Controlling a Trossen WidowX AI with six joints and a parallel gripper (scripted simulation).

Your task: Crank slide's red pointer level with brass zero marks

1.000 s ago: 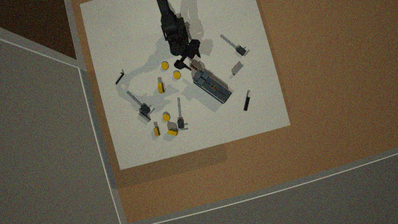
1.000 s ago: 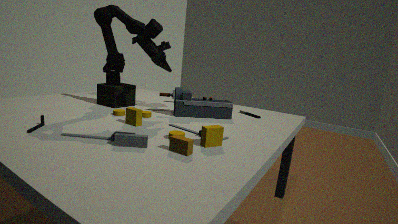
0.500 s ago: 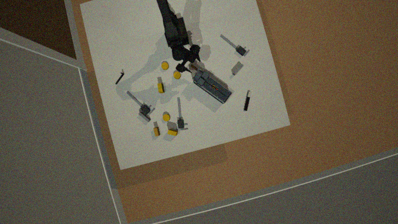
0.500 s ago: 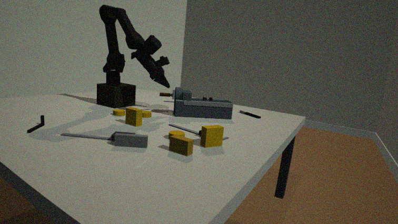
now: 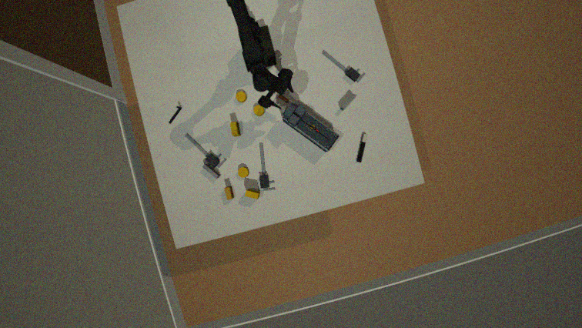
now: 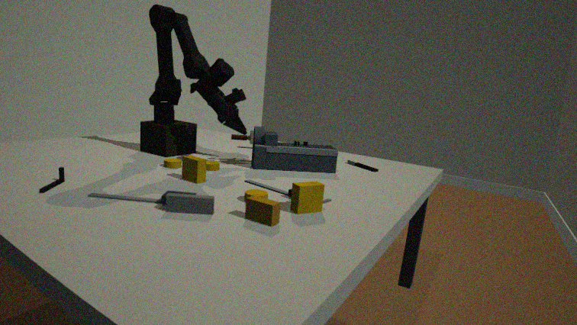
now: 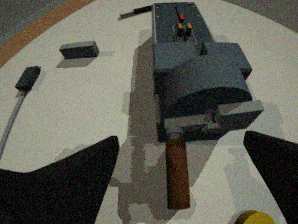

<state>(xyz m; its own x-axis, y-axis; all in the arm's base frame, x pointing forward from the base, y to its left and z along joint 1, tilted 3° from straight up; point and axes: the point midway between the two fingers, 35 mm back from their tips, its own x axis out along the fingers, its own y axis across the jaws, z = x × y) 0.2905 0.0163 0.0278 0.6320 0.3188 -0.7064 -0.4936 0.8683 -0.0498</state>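
Right now my gripper tip is 2 cm past the brown crank handle, 2 cm above it and 1 cm to the left of it. Also, from my gripper tip: slide: 18 cm ahead, 7 cm to the left, 2 cm below; black l-shaped key: 51 cm to the right, 20 cm behind, 9 cm below; black bar: 33 cm ahead, 26 cm to the left, 10 cm below.
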